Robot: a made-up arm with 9 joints. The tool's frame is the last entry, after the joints. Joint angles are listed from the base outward.
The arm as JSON. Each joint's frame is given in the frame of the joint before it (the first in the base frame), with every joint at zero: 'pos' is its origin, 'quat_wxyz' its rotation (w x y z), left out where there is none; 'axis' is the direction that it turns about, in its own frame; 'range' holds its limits. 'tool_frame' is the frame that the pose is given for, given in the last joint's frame.
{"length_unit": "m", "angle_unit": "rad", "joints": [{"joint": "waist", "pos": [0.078, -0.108, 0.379], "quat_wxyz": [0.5, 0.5, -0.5, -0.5], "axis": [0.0, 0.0, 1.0], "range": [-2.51, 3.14]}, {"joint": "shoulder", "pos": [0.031, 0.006, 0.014], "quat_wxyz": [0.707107, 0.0, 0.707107, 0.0], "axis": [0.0, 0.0, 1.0], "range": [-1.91, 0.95]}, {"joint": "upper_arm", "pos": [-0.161, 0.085, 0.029], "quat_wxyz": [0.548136, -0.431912, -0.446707, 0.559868], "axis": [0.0, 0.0, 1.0], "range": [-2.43, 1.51]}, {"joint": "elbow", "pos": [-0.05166, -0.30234, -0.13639], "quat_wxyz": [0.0, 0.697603, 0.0, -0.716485], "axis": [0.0, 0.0, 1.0], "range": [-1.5, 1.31]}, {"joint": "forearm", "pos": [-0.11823, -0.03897, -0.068], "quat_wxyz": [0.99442, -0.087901, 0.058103, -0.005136], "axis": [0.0, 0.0, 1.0], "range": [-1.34, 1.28]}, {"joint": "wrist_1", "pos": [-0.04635, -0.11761, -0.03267], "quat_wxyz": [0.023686, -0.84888, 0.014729, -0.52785], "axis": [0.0, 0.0, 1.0], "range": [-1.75, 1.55]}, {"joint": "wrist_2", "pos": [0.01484, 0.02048, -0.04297], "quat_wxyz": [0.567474, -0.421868, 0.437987, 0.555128], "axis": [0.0, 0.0, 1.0], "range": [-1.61, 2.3]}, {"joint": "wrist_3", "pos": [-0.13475, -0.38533, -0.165], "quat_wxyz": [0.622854, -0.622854, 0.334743, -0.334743], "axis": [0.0, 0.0, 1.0], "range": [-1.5, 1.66]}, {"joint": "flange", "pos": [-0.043, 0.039, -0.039], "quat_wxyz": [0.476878, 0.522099, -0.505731, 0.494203], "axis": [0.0, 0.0, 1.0], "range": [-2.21, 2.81]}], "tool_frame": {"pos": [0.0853, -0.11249, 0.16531], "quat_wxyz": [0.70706, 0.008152, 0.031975, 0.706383]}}
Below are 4 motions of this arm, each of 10 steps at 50 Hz.
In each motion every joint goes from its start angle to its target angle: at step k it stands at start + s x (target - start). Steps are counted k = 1, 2, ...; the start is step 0. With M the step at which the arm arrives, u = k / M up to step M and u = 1 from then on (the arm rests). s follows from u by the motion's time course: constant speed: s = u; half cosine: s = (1 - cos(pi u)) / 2; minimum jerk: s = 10 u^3 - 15 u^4 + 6 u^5.
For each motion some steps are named. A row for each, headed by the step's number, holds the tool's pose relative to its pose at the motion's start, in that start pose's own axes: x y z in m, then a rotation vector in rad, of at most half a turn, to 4 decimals.
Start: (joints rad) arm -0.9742 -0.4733 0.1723 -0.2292 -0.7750 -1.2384 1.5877 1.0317 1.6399
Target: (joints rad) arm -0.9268 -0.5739 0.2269 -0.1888 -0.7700 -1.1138 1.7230 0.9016 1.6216
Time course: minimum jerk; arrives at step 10
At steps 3, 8, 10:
3: -0.0173 0.0110 -0.0049 -0.0092 -0.0397 0.0128
8: -0.1004 0.0603 -0.0392 -0.0518 -0.2223 0.0933
10: -0.1066 0.0637 -0.0425 -0.0550 -0.2353 0.1005

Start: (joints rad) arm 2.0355 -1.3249 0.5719 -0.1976 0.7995 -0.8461 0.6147 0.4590 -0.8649
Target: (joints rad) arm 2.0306 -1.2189 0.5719 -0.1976 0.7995 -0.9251 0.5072 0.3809 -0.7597
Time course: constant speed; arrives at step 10
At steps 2, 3, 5, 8, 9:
2: -0.0005 0.0059 -0.0067 -0.0447 -0.0046 0.0075
3: -0.0006 0.0087 -0.0103 -0.0669 -0.0066 0.0112
5: -0.0007 0.0140 -0.0176 -0.1111 -0.0102 0.0185
8: -0.0004 0.0208 -0.0292 -0.1768 -0.0145 0.0292
9: -0.0002 0.0229 -0.0332 -0.1985 -0.0157 0.0326

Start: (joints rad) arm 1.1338 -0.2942 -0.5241 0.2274 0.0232 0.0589 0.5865 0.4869 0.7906
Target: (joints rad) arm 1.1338 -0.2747 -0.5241 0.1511 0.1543 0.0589 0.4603 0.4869 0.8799
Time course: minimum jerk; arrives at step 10
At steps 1, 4, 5, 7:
1: 0.0006 0.0000 -0.0001 -0.0003 0.0009 -0.0004
4: 0.0224 0.0004 -0.0042 -0.0103 0.0329 -0.0148
5: 0.0352 0.0002 -0.0070 -0.0159 0.0519 -0.0232
7: 0.0585 -0.0011 -0.0128 -0.0256 0.0875 -0.0383

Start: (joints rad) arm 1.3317 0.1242 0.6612 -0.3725 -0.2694 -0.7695 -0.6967 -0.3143 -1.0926
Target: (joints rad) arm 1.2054 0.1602 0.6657 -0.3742 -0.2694 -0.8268 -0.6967 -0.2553 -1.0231
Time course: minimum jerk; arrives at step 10
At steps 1, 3, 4, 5, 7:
1: 0.0004 -0.0002 -0.0003 0.0003 -0.0012 0.0003
3: 0.0072 -0.0040 -0.0058 0.0058 -0.0238 0.0054
4: 0.0141 -0.0079 -0.0111 0.0111 -0.0466 0.0109
5: 0.0225 -0.0126 -0.0172 0.0170 -0.0738 0.0179
7: 0.0386 -0.0215 -0.0281 0.0271 -0.1245 0.0324

